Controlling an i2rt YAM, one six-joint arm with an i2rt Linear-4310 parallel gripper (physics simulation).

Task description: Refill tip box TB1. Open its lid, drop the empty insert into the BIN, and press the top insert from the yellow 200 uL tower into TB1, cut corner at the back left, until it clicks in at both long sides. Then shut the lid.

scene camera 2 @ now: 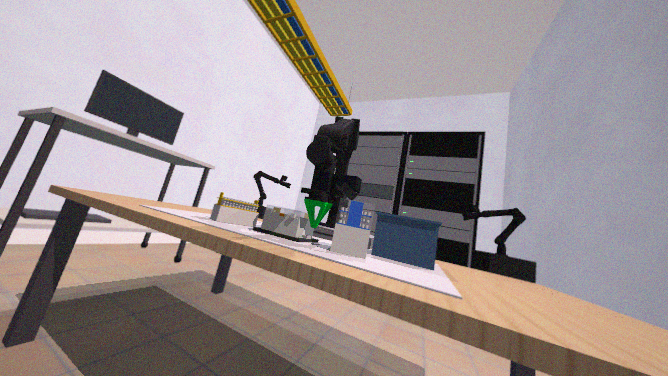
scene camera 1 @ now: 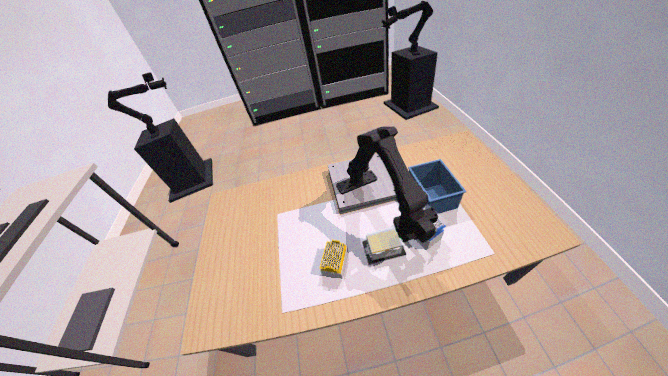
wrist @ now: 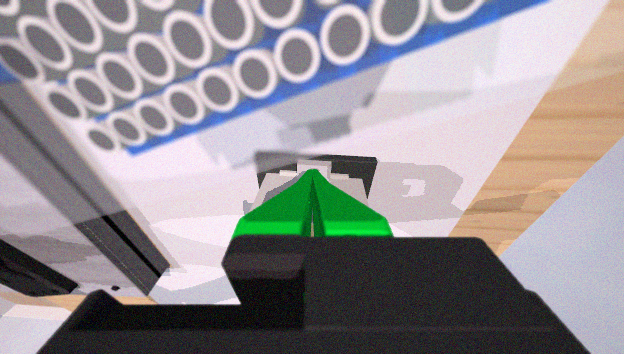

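Tip box TB1 [scene camera 1: 385,246] [scene camera 2: 284,223] sits mid-mat on a dark base; its clear lid looks down, and the insert inside is hard to make out. The yellow tower [scene camera 1: 333,256] [scene camera 2: 235,214] stands left of it, its yellow top insert full of holes. The blue BIN [scene camera 1: 449,202] [scene camera 2: 406,242] stands at the back right. My gripper [scene camera 2: 314,226] [wrist: 312,177] is shut and empty, its green fingers pointing down between TB1 and the blue-topped tower. In scene camera 1 the arm hides the fingertips. Their exact gap to TB1 cannot be told.
The blue-topped tower [scene camera 1: 441,230] [scene camera 2: 350,242] [wrist: 240,104] stands close to the right of my fingers, in front of the BIN. A white mat [scene camera 1: 300,290] lies under the boxes on the wooden table [scene camera 1: 230,280]. The arm's base plate [scene camera 1: 350,203] is behind the mat.
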